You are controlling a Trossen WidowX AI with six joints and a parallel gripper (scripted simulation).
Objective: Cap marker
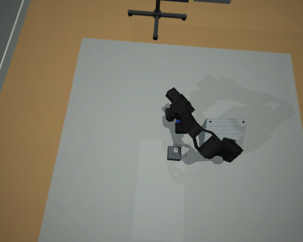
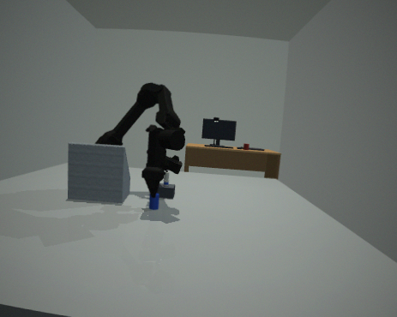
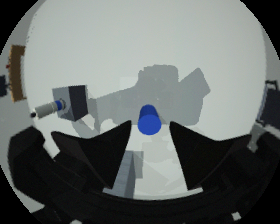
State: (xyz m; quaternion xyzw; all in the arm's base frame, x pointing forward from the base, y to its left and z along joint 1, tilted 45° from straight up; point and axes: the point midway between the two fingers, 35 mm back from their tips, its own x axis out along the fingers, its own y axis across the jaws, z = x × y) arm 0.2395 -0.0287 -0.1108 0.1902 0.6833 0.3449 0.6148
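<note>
The blue cap lies 2 cm below my gripper tip. Also, from my gripper tip: dark holder block: 17 cm to the left, 2 cm below.
</note>
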